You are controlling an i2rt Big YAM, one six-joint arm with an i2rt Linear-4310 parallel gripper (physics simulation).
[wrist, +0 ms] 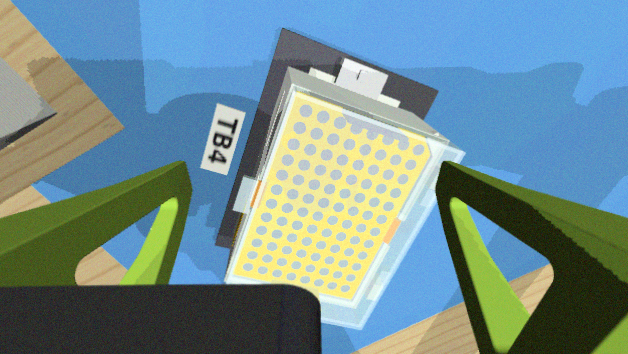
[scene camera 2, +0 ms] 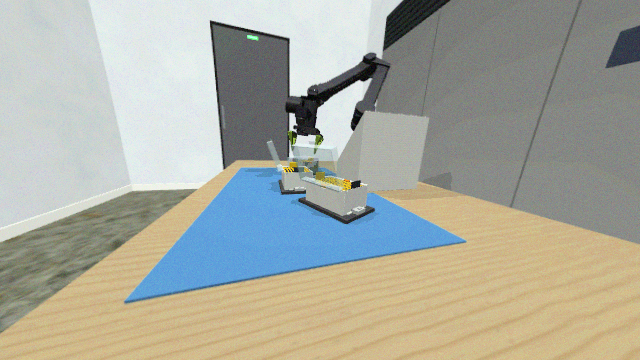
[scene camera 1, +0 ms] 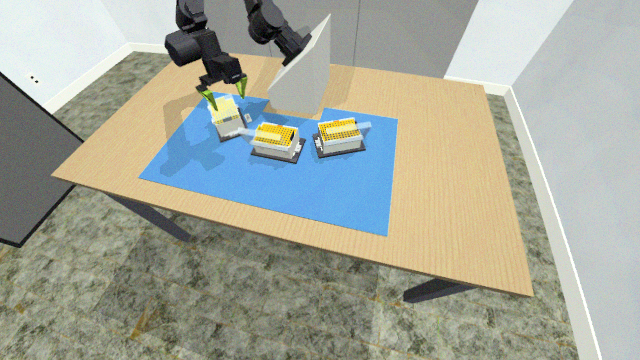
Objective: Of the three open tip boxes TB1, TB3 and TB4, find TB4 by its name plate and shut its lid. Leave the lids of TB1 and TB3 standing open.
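Observation:
The TB4 box stands at the mat's back left. Its name plate reads TB4 in the wrist view. Its clear lid lies over the yellow rack; whether it is fully seated I cannot tell. My gripper is open and empty above TB4, a finger on each side of the box in the wrist view. A middle box and a right box stand with clear lids open. Their plates are unreadable, so I cannot tell which is TB1 or TB3.
A light grey upright panel stands behind the boxes, near the arm's base. The boxes stand on a blue mat on the wooden table. The middle box is close to TB4's right side in scene camera 1.

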